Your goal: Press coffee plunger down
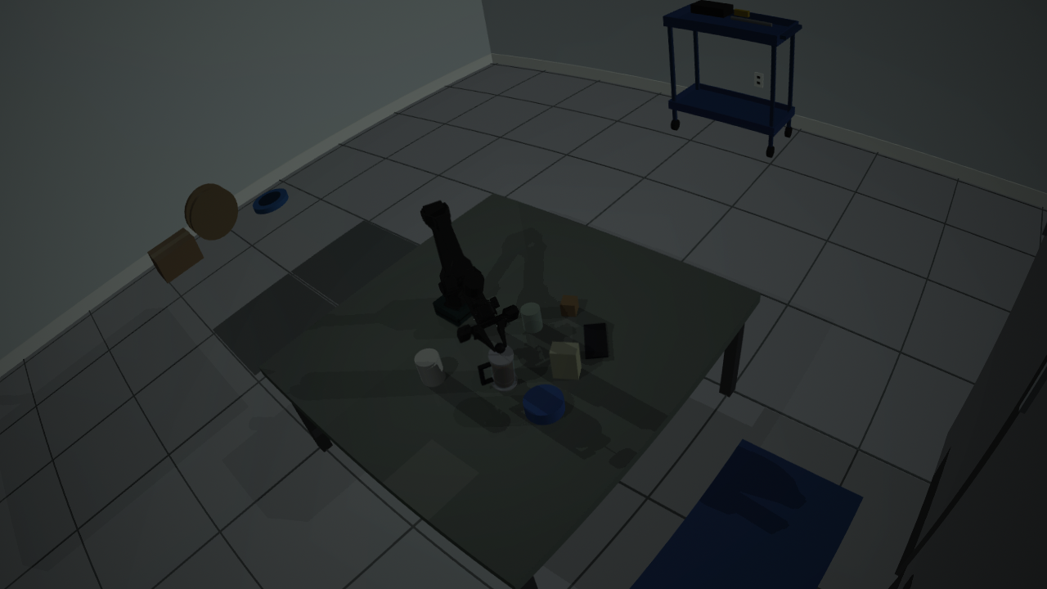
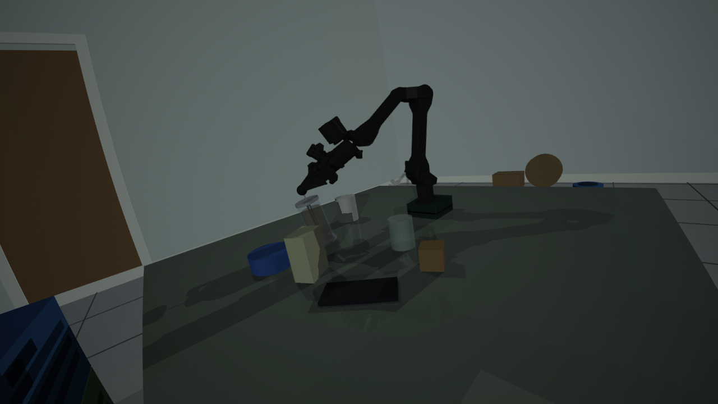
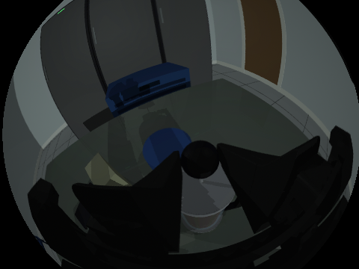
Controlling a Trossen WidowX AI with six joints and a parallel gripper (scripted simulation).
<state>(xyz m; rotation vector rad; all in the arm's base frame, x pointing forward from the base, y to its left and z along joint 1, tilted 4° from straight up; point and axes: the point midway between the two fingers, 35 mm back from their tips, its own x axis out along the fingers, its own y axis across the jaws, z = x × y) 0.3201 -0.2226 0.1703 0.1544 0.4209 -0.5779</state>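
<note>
Right now my gripper tip is 90 mm above the glass coffee press and 30 mm past it. Round my gripper tip: pale green cylinder: 270 mm to the left, 140 mm below, 70 mm behind; then blue round tin: 160 mm below, 130 mm ahead, 30 mm to the right; then cream box: 130 mm to the left, 130 mm below, 130 mm ahead.
</note>
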